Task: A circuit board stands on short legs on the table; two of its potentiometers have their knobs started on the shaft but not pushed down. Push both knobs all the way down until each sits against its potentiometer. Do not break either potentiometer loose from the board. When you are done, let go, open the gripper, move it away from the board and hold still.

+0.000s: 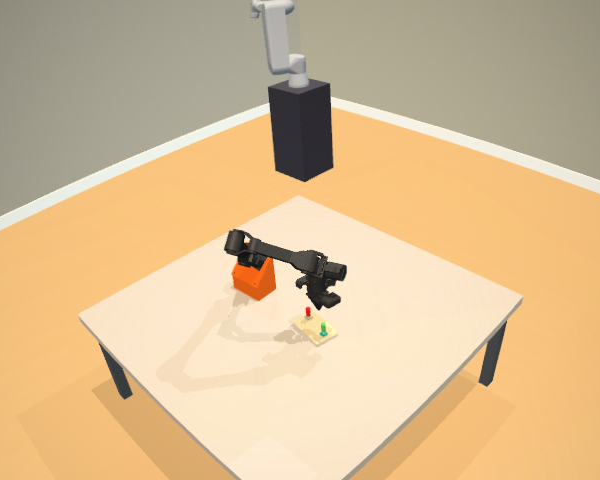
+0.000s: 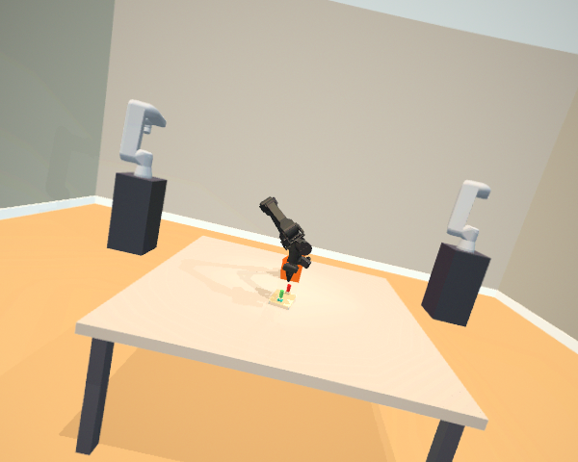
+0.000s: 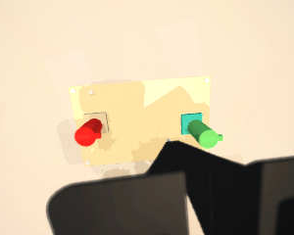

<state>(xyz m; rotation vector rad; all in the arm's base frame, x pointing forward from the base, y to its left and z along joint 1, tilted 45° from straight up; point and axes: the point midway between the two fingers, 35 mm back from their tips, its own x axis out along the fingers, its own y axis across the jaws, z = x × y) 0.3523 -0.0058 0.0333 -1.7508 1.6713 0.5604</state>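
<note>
Right now my gripper tip is 40 mm short of the green knob, 20 mm to the left of it and 50 mm above it. From my gripper tip the other things lie so: red knob: 70 mm behind, 10 mm to the left, 50 mm below.
</note>
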